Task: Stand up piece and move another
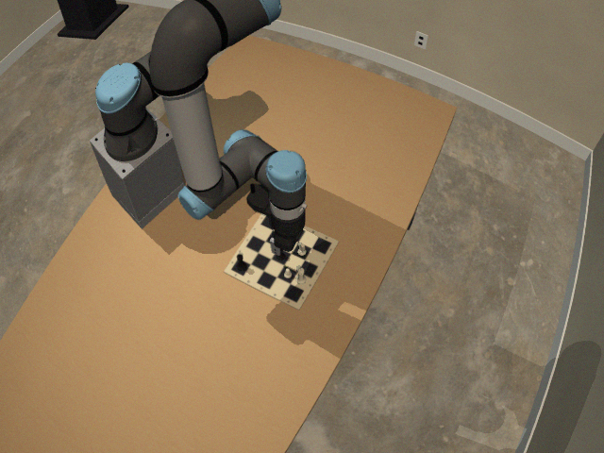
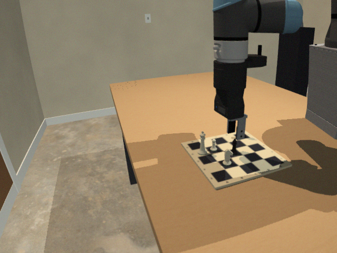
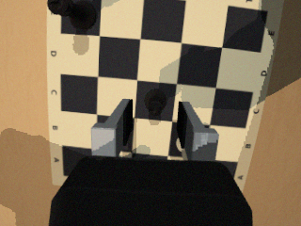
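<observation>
Now: the black pawn 50 mm below my hand. The rest, counted from my hand: chessboard 70 mm below; white pawn 40 mm ahead, 40 mm to the right, 60 mm below; white knight 40 mm ahead, 30 mm to the left, 50 mm below.
</observation>
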